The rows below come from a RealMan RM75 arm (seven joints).
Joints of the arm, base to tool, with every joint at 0 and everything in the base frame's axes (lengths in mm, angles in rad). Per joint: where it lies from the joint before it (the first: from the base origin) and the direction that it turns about. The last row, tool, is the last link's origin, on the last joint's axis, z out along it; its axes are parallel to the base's.
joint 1: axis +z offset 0 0 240.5
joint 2: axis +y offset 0 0 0
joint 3: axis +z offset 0 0 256
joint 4: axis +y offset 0 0 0
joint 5: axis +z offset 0 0 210
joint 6: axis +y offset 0 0 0
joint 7: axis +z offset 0 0 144
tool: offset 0 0 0
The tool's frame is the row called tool.
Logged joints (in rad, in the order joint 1, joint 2, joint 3, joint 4, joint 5, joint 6, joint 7), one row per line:
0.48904 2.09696 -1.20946 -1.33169 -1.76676 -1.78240 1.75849
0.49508 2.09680 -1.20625 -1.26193 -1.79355 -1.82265 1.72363
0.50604 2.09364 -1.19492 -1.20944 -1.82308 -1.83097 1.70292
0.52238 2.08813 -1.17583 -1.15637 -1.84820 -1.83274 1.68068
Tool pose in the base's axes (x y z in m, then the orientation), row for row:
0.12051 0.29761 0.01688 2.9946 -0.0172 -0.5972
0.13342 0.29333 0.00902 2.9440 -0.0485 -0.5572
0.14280 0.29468 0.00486 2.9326 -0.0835 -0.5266
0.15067 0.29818 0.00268 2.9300 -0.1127 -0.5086
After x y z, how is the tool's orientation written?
As a rotation vector, in radians.
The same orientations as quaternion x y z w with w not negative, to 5 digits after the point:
0.97972 -0.00563 -0.19538 0.04397
0.97985 -0.01614 -0.18545 0.07240
0.98069 -0.02792 -0.17610 0.08037
0.98118 -0.03774 -0.17032 0.08273

